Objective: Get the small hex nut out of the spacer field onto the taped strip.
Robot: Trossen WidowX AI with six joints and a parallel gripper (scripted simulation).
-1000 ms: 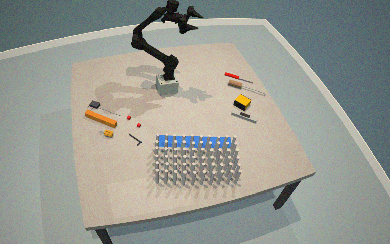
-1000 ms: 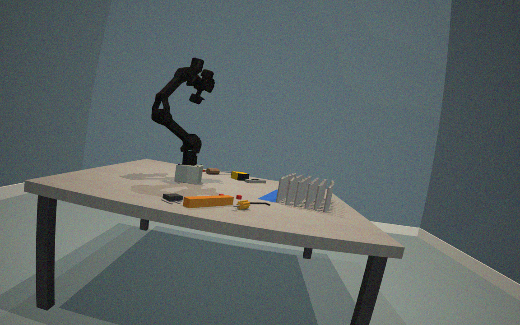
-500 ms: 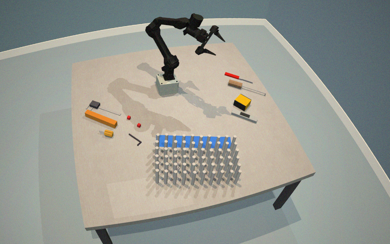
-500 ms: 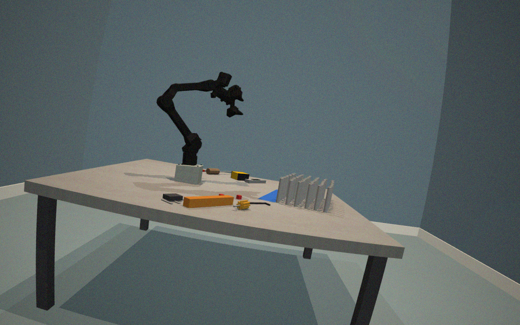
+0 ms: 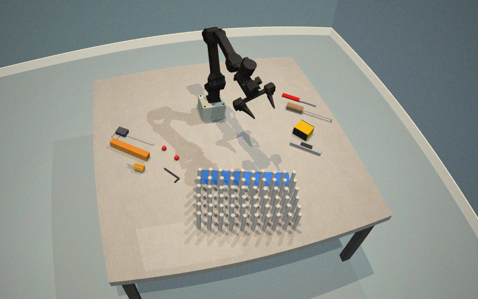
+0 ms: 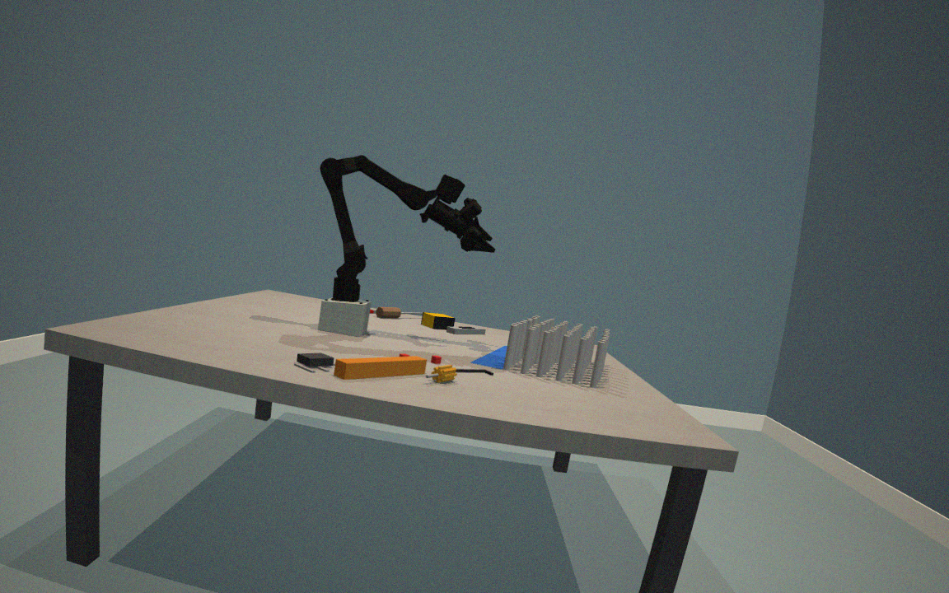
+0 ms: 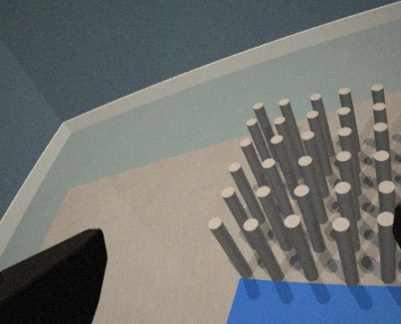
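The red-handled tool is 380 mm behind my gripper tip, 390 mm to the left of it and 290 mm below it. From my gripper tip the other things lie so: blue taped strip (80 mm ahead, 80 mm to the right, 300 mm below); hex nut (230 mm ahead, 200 mm to the right, 290 mm below); grey bar (40 mm behind, 280 mm to the left, 280 mm below).
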